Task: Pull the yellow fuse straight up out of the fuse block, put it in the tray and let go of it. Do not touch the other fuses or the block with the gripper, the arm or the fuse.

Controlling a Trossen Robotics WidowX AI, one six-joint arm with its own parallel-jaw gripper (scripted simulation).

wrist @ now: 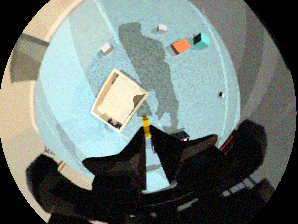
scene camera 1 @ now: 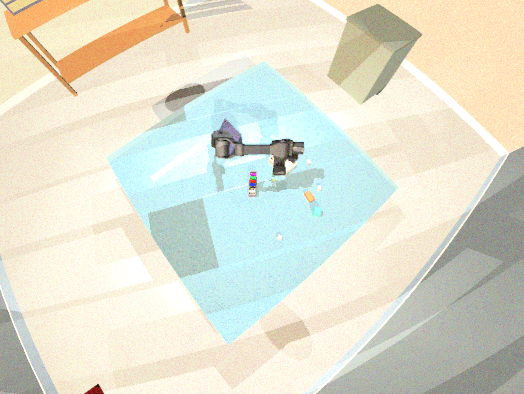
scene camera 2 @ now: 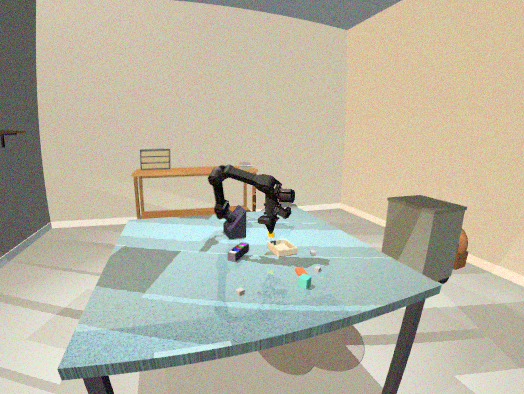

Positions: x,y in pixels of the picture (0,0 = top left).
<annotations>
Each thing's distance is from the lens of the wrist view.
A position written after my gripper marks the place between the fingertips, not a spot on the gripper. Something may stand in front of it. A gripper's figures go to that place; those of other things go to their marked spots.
my gripper (wrist: pixel 146 128): 0.10 m
tray (wrist: pixel 119 98): 0.19 m
</annotations>
